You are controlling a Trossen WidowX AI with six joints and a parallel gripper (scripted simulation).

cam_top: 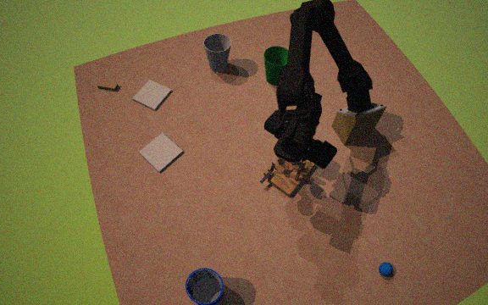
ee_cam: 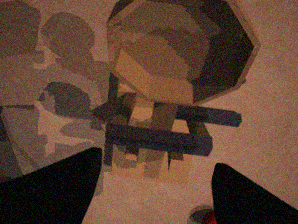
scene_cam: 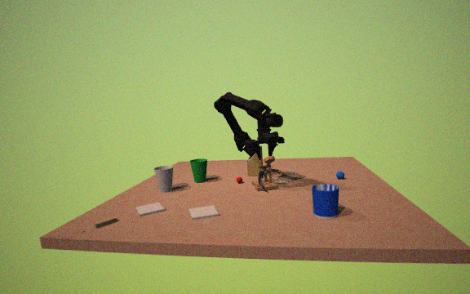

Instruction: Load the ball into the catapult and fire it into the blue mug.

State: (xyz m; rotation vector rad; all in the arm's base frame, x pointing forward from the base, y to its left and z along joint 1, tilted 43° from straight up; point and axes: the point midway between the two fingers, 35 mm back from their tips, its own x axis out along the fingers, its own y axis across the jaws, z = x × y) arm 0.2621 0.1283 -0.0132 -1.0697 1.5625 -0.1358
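Now: gripper tip 6 cm above the wooden catapult and 2 cm short of it. Also, from my gripper tip: green cup 38 cm to the right, 11 cm below, 10 cm behind; then blue ball 36 cm to the left, 16 cm behind, 12 cm below; then red ball 15 cm to the right, 12 cm below, 7 cm behind.
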